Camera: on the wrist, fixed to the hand. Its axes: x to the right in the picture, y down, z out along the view.
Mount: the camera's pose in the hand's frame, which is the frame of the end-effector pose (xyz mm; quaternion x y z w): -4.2 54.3 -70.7 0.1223 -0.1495 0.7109 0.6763
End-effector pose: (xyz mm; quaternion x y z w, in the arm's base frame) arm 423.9 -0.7 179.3 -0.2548 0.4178 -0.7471 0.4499
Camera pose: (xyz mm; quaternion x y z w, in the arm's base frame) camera 397.3 17.6 96.1 0.0680 0.3050 -0.1984 0.9289
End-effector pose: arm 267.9 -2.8 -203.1 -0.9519 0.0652 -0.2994 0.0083
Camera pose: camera 217.6 -54.4 -150.5 -0.6411 0.6829 -0.0622 0.3446
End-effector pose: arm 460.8 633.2 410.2 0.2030 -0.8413 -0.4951 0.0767
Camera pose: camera 473.5 601.5 492.6 -0.5254 -0.7853 -0.2078 0.2532
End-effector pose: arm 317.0 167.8 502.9 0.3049 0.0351 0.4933 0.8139
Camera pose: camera 247.1 214.8 473.3 0.4044 -0.2544 0.8623 0.1677
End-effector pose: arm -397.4 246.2 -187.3 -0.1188 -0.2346 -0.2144 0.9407
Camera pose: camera -348.2 272.5 -257.0 -0.1641 -0.2410 0.5702 0.7680
